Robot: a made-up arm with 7 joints. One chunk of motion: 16 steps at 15 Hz.
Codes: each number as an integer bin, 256 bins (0 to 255) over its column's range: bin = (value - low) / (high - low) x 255, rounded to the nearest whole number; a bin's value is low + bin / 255 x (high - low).
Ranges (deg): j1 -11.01..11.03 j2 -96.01..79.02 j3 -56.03..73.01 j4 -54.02..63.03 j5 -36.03..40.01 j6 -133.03..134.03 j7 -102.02..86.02
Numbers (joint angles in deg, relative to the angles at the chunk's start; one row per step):
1: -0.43 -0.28 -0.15 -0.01 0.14 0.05 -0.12
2: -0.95 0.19 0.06 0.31 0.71 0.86 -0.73
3: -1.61 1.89 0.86 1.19 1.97 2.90 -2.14
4: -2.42 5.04 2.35 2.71 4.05 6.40 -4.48
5: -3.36 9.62 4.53 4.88 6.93 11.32 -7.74
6: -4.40 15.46 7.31 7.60 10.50 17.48 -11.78
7: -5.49 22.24 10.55 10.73 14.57 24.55 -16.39
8: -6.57 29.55 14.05 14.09 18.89 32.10 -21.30
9: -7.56 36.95 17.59 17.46 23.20 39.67 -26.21
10: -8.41 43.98 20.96 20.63 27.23 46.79 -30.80
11: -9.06 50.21 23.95 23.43 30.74 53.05 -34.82
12: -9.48 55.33 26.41 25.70 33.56 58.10 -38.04
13: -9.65 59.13 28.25 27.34 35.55 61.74 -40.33
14: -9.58 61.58 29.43 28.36 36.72 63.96 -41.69
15: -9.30 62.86 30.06 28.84 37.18 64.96 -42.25
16: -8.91 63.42 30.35 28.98 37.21 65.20 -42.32
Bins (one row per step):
1: 122 139 110 118 121 127 138
2: 116 140 111 118 123 128 137
3: 109 143 112 120 127 130 135
4: 99 147 115 124 134 133 132
5: 89 154 120 128 144 138 128
6: 76 162 125 134 156 144 122
7: 64 172 132 141 170 150 116
8: 51 183 138 148 184 158 109
9: 40 194 145 156 199 165 103
10: 30 204 152 163 212 172 97
11: 23 213 158 169 224 178 91
12: 18 220 163 174 233 182 87
13: 16 226 167 177 240 186 84
14: 17 230 169 179 244 188 82
15: 20 231 170 181 246 189 81
16: 24 232 171 181 246 189 81

